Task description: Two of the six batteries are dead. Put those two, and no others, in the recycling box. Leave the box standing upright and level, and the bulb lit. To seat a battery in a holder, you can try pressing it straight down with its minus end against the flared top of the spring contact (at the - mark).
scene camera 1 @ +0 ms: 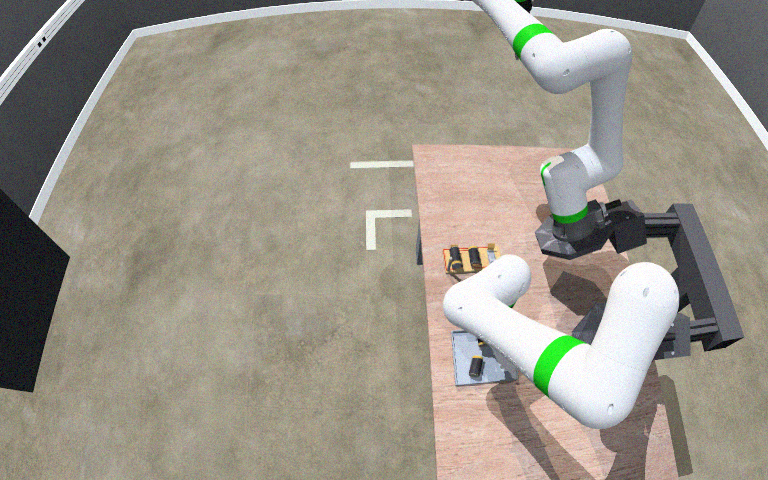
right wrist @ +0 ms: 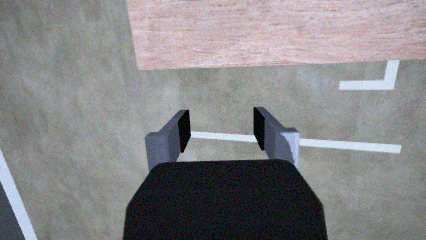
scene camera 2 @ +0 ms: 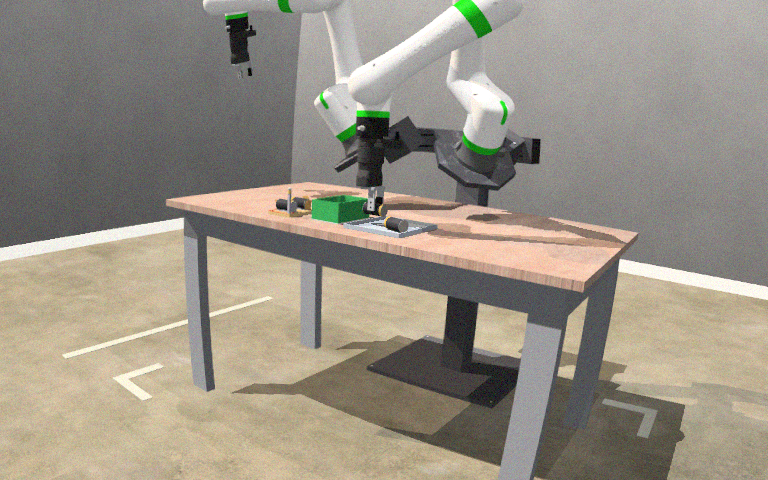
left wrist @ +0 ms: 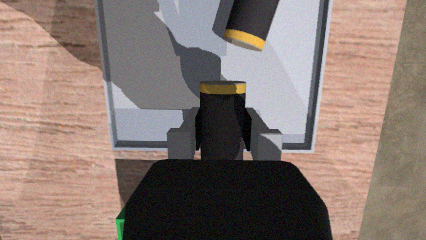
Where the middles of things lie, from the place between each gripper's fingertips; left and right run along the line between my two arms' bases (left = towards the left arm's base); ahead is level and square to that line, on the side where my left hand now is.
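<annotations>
The green recycling box [scene camera 2: 336,213] is 13 cm to the right of my left hand [scene camera 2: 375,209], 3 cm behind it and 5 cm below it. As for the grey tray [scene camera 1: 495,368], my left hand is 5 cm to the right of it and 6 cm above it.
From my right hand, that grey tray is 86 cm to the left, 48 cm below and 30 cm ahead. And with the green recycling box, my right hand is 68 cm to the right of it, 47 cm above it and 28 cm short of it.
</annotations>
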